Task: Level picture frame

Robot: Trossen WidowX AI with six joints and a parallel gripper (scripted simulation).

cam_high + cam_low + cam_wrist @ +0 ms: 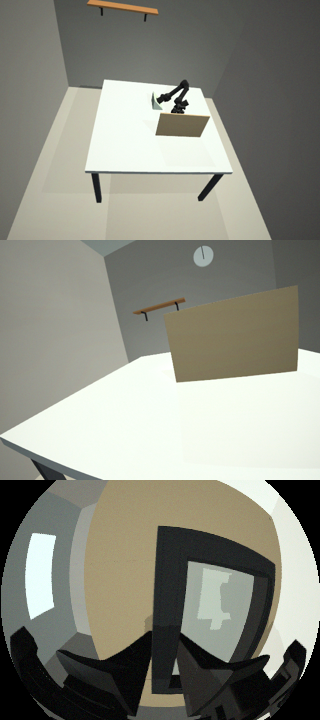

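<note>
My gripper tip is now 50 mm above the picture frame. Also, from my gripper tip: tan wall panel 60 mm below, 20 mm ahead, 10 mm to the left.
</note>
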